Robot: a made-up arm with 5 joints.
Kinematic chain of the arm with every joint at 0, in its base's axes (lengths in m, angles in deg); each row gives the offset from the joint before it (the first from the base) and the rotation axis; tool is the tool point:
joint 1: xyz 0 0 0.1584 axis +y
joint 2: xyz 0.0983 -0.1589 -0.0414 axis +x
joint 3: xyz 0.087 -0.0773 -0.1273 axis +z
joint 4: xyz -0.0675 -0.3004 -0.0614 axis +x
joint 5: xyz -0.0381 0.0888 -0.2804 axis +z
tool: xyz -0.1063 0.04 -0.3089
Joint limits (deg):
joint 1: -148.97..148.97
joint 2: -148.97..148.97
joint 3: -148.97..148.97
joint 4: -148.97..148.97
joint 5: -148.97..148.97
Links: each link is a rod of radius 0.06 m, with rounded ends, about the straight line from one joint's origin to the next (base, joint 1, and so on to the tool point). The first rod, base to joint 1, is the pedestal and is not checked.
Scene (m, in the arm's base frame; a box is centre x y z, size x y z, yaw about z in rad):
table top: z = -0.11
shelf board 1: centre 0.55 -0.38 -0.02 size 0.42 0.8 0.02 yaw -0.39
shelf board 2: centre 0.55 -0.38 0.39 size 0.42 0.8 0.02 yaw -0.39
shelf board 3: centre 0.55 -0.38 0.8 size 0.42 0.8 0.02 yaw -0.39
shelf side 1: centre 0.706 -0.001 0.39 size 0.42 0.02 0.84 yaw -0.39
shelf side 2: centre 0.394 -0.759 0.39 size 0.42 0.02 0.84 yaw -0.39
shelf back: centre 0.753 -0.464 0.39 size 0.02 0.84 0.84 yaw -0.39
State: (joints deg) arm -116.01 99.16 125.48 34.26 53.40
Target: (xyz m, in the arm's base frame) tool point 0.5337 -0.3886 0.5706
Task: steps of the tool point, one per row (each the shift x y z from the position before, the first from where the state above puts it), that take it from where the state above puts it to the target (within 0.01 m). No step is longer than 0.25 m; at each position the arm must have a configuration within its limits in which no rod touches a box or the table.
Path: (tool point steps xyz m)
1: 0.1532 -0.1446 0.0333
2: 0.0733 -0.2024 0.0514
3: -0.0150 -0.2258 0.0297
4: -0.0886 -0.2126 -0.0241
5: 0.0884 -0.0077 0.0123
6: 0.0880 -0.0268 0.0062
7: 0.0851 -0.0450 -0.0035
8: 0.0781 -0.0601 -0.0150

